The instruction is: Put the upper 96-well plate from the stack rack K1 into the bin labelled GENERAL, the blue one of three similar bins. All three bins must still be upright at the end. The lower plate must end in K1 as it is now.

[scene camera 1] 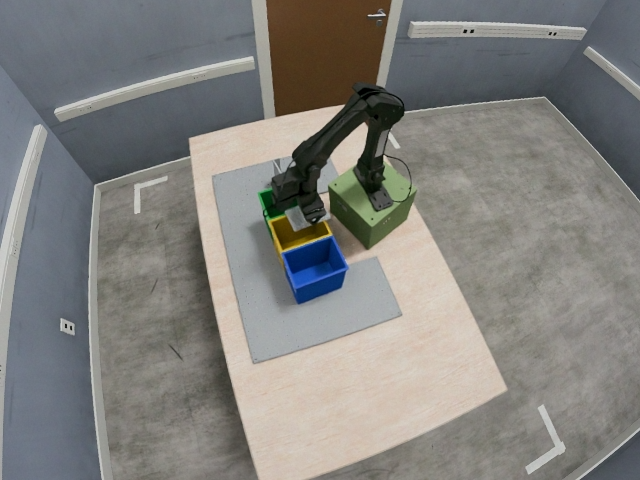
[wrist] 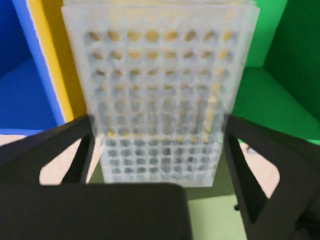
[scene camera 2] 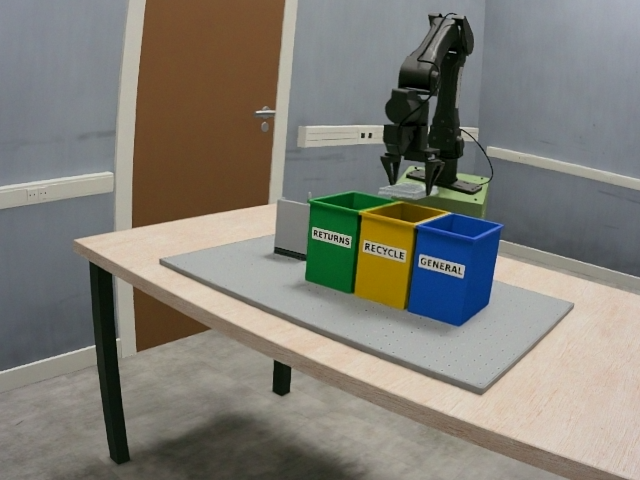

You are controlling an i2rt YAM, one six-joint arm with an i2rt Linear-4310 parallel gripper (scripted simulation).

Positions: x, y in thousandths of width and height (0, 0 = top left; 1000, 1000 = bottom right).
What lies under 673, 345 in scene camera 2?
The gripper.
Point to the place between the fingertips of the gripper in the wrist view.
At 498, 502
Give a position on a yellow recycle bin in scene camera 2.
605, 514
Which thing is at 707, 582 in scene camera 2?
A blue general bin.
